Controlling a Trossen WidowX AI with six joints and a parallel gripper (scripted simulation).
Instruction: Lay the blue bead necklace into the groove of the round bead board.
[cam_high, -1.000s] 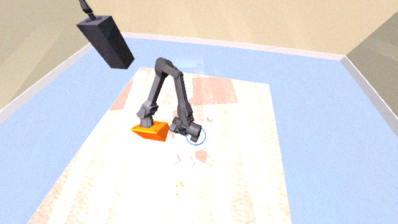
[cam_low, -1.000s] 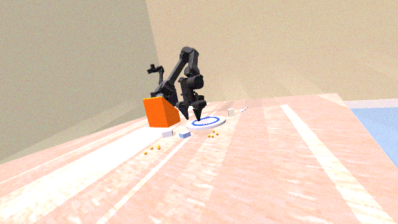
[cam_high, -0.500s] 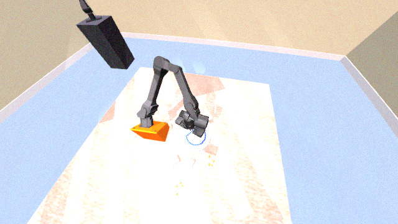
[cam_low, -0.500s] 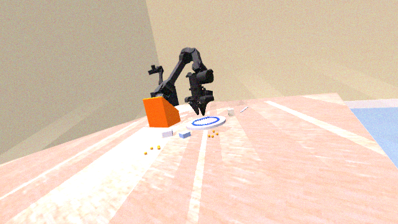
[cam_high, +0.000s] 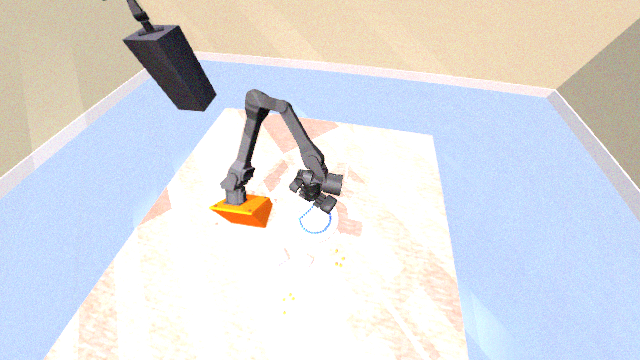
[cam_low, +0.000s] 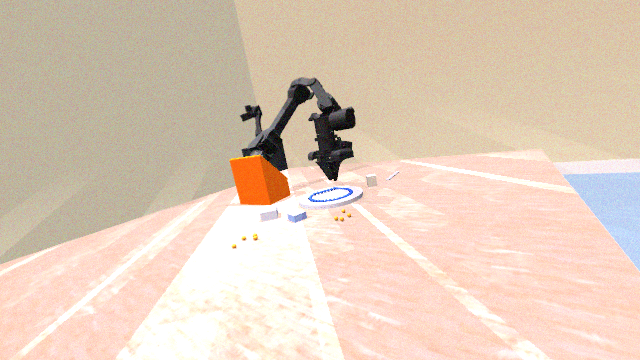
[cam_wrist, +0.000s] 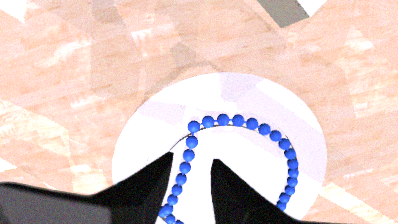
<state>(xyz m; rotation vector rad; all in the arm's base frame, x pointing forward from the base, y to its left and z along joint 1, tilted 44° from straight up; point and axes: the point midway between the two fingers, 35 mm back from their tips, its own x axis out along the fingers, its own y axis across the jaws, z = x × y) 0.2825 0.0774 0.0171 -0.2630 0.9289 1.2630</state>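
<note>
The round white bead board lies 50 mm to the right of my gripper tip, 30 mm below it and 10 mm ahead of it. From my gripper tip the other things lie so: white block: 220 mm to the right, 90 mm behind, 30 mm below; light blue cube: 220 mm to the right, 40 mm below, 10 mm ahead; beige cube: 100 mm ahead, 80 mm to the left, 30 mm below.
</note>
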